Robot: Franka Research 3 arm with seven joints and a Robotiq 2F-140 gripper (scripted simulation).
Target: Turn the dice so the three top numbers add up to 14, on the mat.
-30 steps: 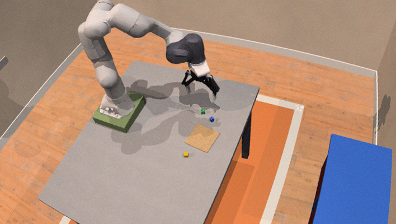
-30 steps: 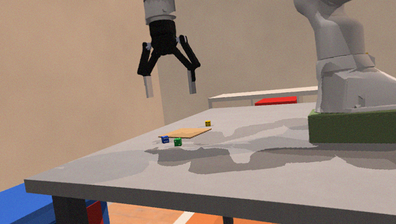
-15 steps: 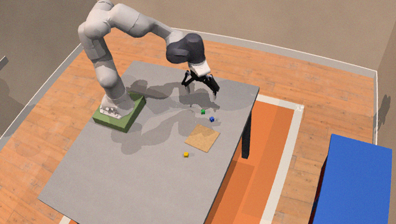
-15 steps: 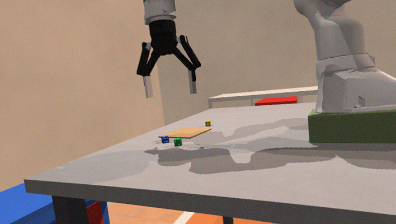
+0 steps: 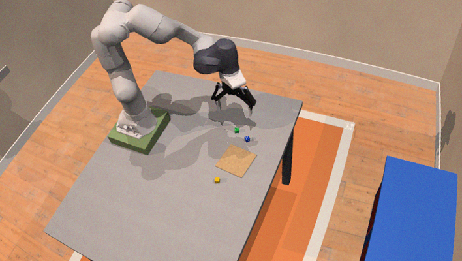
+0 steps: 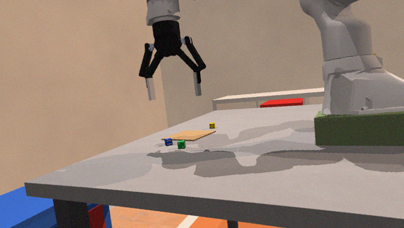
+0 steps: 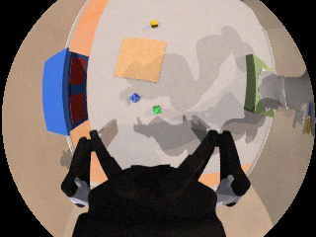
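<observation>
The green die lies 150 mm below my hand, 10 mm to the left of it and 10 mm behind it. The rest, counted from my hand: tan mat: 160 mm to the right, 150 mm below, 30 mm ahead; then yellow die: 290 mm to the right, 150 mm below, 30 mm behind; then blue die: 150 mm below, 60 mm ahead, 40 mm to the right.
</observation>
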